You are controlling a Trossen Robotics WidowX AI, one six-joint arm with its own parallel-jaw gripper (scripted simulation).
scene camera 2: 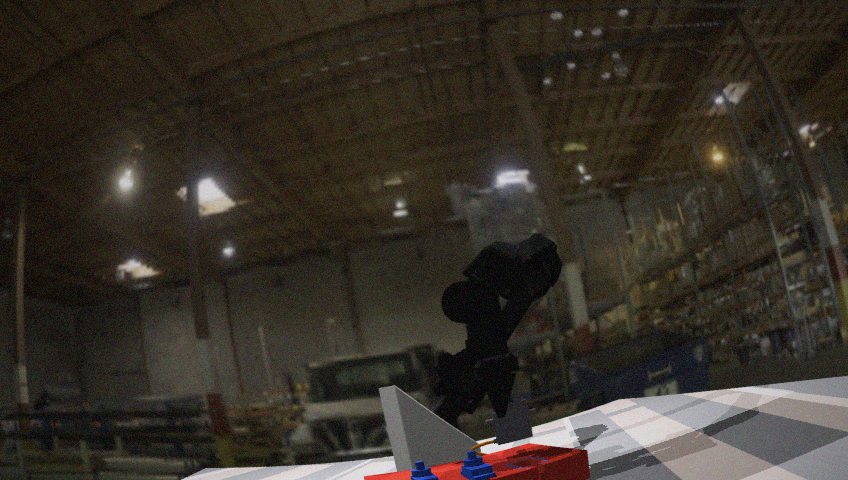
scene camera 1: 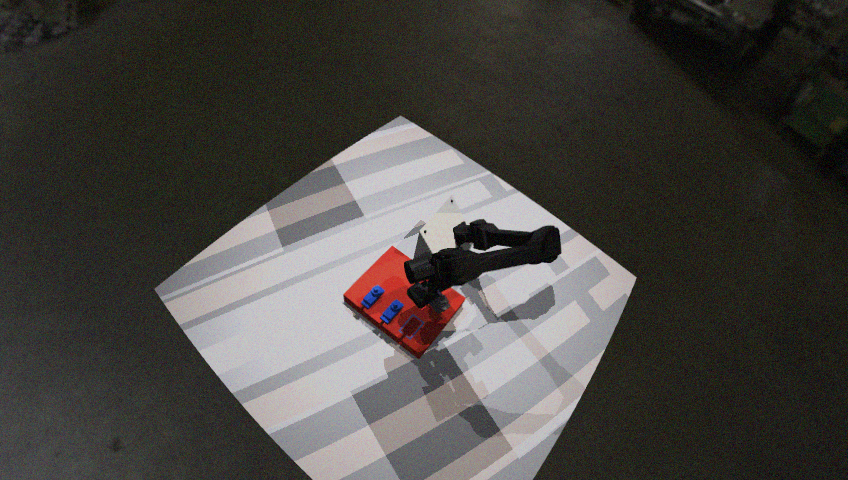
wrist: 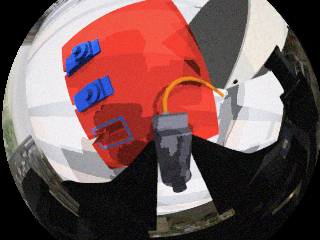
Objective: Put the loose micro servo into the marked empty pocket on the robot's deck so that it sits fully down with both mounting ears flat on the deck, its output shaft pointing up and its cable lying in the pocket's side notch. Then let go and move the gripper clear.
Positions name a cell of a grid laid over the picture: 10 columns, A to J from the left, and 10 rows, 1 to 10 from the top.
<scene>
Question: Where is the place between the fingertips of my gripper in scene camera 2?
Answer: At F9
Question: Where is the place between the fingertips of my gripper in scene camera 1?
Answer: F7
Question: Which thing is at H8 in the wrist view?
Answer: My gripper.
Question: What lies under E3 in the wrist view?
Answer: A red deck.
</scene>
